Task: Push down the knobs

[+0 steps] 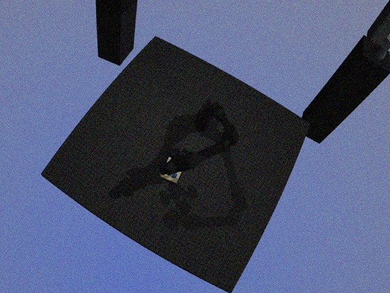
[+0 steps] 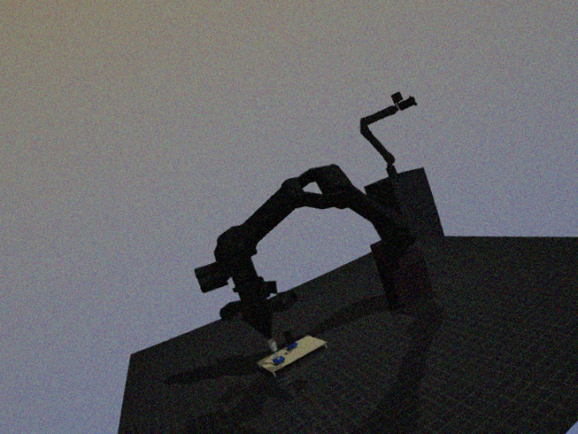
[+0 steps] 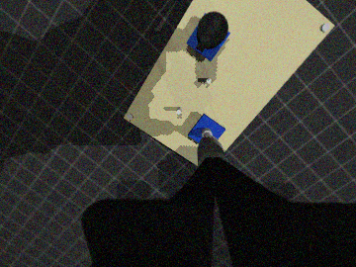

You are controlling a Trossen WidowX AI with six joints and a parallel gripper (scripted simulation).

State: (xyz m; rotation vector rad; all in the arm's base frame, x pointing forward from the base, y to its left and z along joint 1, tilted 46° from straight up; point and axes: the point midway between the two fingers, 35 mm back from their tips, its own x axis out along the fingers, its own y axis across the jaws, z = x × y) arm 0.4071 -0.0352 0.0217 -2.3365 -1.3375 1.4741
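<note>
Right now the potentiometer is 40 mm below my gripper tip. Round my gripper tip: dark knob 60 mm behind, 50 mm to the right, 40 mm below.
</note>
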